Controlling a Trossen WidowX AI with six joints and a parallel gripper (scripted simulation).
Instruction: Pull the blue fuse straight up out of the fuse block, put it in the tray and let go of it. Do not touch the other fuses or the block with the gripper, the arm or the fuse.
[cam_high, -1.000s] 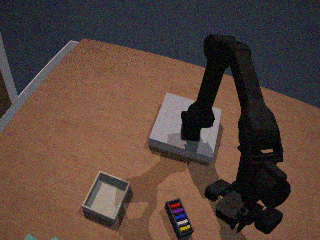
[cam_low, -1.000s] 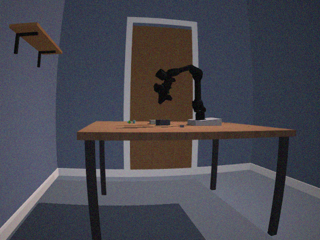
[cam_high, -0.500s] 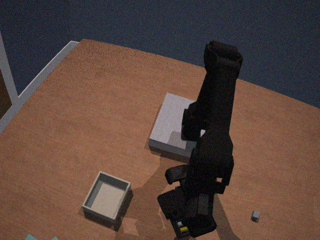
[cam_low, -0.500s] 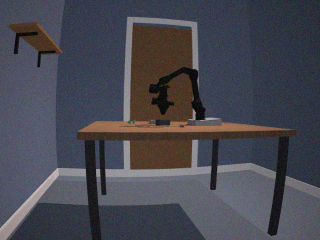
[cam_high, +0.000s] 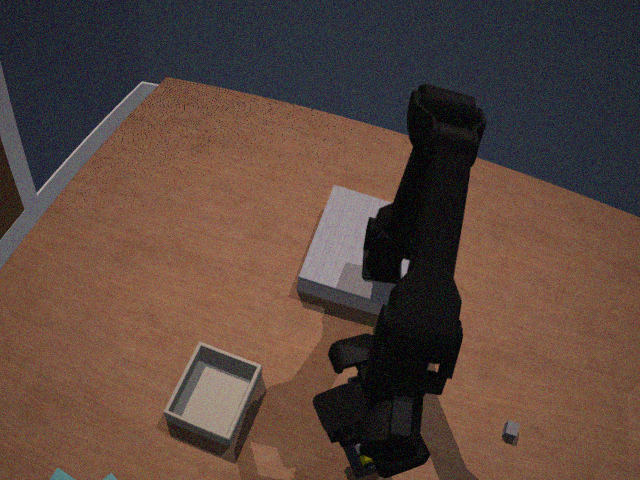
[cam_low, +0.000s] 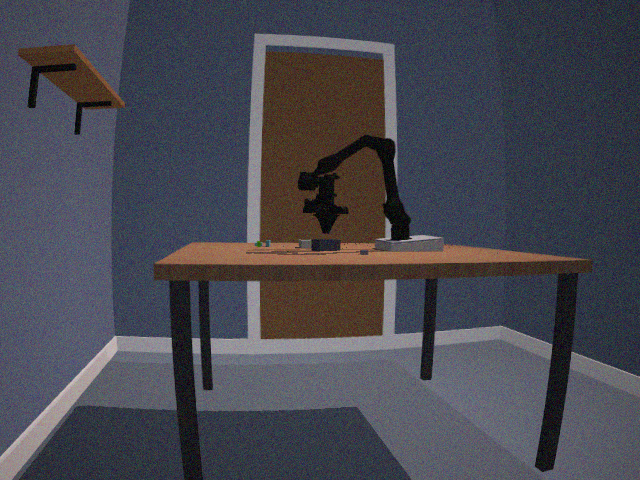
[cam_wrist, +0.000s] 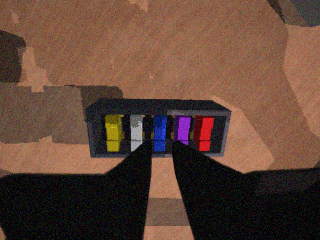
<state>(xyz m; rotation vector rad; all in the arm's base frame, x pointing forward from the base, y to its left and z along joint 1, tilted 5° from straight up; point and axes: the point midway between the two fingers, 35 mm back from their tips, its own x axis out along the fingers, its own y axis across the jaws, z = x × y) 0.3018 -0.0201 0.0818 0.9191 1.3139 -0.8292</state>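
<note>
Right now the blue fuse is 4 cm below my gripper tip. Also, from my gripper tip: grey tray 21 cm to the right, 6 cm below, 4 cm behind; small grey cube 25 cm to the left, 5 cm below, 3 cm behind.
</note>
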